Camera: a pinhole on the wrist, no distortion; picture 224 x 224 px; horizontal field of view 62.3 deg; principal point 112.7 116.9 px. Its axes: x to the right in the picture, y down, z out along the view. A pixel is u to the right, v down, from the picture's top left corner.
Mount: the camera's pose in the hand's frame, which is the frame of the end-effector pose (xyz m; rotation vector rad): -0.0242 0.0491 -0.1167 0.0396 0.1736 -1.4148
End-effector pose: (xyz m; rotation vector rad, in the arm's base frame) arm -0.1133 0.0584 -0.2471 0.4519 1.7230 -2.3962
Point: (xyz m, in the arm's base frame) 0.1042 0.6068 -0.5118
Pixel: behind the camera
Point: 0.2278 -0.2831 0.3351
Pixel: outside the picture
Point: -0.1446 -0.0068 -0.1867
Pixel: 169 117
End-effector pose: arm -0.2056 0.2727 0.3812 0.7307 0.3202 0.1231
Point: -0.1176 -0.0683 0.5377
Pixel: 159 89
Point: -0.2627 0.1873 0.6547
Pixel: 33 42
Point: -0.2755 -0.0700 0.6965
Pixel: 107 29
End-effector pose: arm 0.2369 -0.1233 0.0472 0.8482 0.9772 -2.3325
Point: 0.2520 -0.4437 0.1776
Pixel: 37 101
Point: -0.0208 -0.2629 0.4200
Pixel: 182 78
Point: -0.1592 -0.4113 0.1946
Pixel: 154 172
